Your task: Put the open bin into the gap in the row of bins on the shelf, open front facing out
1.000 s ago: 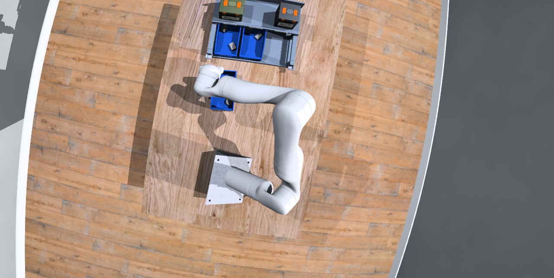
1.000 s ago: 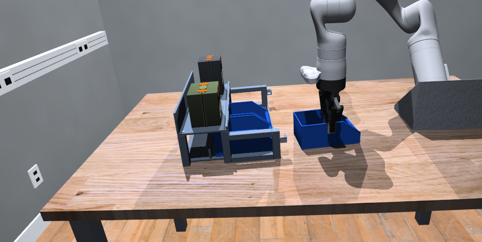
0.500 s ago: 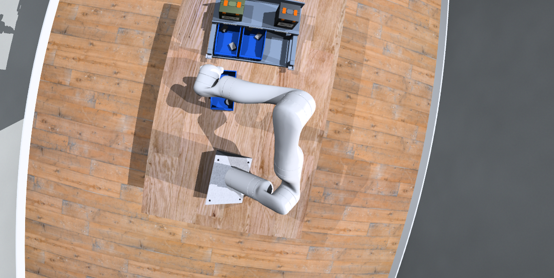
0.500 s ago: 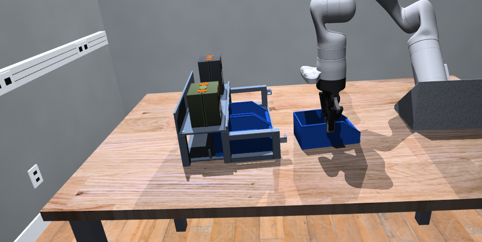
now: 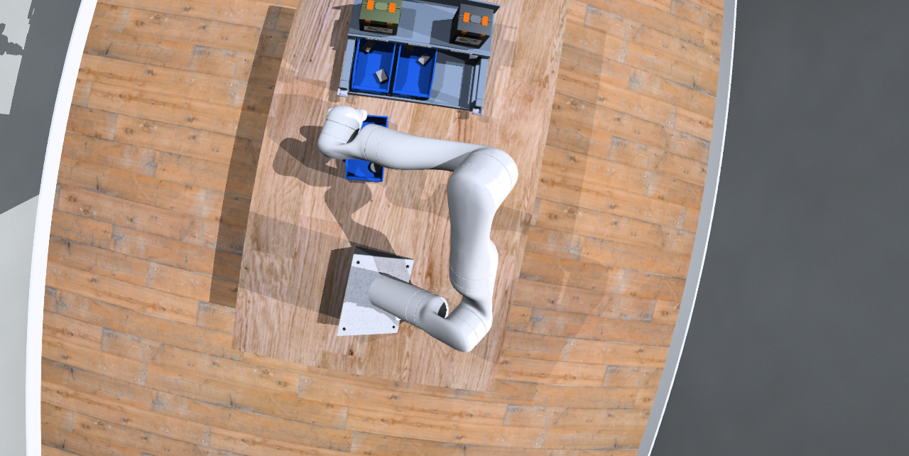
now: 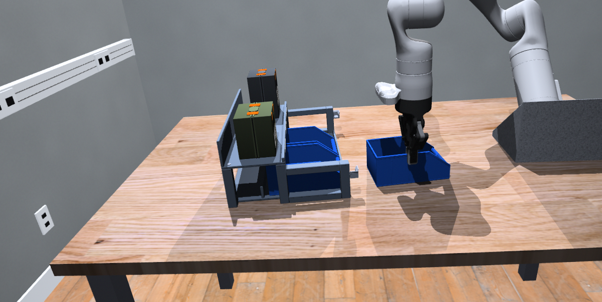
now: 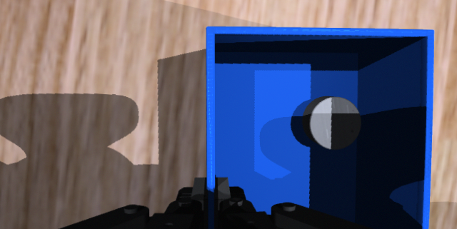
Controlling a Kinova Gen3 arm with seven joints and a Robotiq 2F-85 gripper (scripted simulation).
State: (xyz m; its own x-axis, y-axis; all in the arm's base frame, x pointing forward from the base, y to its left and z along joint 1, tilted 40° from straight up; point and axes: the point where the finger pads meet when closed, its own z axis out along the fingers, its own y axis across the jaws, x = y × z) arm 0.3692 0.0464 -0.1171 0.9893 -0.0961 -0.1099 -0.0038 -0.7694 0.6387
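My hand is 3 cm short of the round grey part, 7 cm to the left of it and 6 cm above it. Round my hand: green box (34 cm ahead, 5 cm to the right, 8 cm above); dark box (32 cm ahead, 28 cm to the right, 9 cm above); shelf (26 cm ahead, 16 cm to the right).
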